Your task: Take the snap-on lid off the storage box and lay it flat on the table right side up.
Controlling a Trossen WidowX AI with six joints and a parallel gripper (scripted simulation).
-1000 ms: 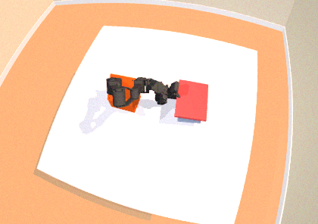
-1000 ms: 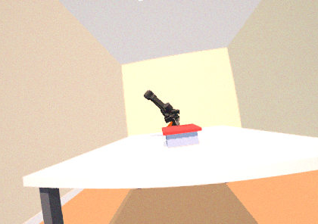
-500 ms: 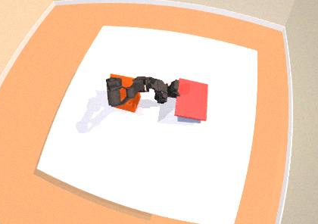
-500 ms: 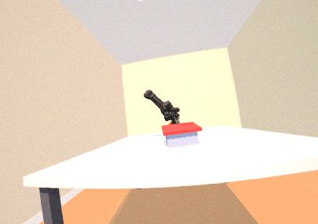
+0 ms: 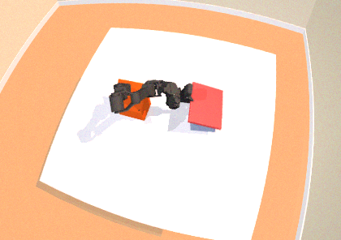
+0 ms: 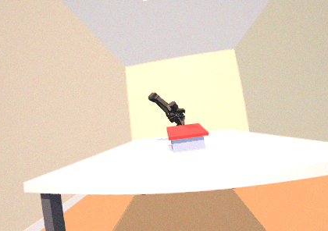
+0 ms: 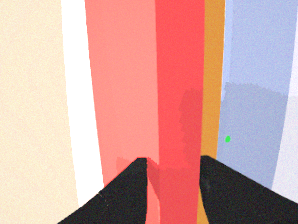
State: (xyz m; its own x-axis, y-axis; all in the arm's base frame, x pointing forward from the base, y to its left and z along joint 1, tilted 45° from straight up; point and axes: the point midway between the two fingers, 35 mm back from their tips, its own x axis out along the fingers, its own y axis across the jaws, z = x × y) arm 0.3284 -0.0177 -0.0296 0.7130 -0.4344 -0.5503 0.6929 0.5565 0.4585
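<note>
Right now my gripper tip is 80 mm short of the red lid, 20 mm above it and 10 mm to the right of it. The rest, counted from my gripper tip: storage box: 90 mm below, 70 mm ahead, 10 mm to the left.
</note>
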